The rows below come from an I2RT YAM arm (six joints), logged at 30 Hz.
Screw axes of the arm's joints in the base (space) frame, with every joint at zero. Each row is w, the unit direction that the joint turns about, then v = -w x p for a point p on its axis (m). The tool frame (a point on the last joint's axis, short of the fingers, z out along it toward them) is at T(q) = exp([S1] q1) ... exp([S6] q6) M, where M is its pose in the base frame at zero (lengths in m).
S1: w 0 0 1 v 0 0 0
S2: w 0 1 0 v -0.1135 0 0.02
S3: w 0 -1 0 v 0.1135 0 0.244
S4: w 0 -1 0 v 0.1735 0 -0.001
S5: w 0 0 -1 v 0 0.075 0
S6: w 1 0 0 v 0 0.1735 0
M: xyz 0.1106 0 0.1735 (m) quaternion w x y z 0.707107 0 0.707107 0
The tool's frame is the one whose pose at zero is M.
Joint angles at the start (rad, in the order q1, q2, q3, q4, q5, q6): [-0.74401 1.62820 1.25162 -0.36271 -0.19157 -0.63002]
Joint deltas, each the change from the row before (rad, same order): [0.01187 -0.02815 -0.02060 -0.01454 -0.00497 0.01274]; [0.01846 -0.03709 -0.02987 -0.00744 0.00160 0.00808]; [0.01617 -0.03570 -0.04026 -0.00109 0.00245 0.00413]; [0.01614 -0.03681 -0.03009 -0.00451 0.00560 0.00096]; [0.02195 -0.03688 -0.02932 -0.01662 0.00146 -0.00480]
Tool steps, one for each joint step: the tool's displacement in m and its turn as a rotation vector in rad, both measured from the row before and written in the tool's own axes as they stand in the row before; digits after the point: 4 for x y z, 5 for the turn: [-0.0001 0.0069 -0.0059 -0.01604 -0.00118 0.00621]; [-0.0003 0.0095 -0.0070 -0.01130 -0.00471 -0.00417]; [0.0030 0.0100 -0.0050 -0.01208 0.00094 -0.00559]; [0.0009 0.0085 -0.0066 -0.00505 -0.00360 -0.01027]; [0.0010 0.0107 -0.0063 -0.01860 0.00132 -0.01790]
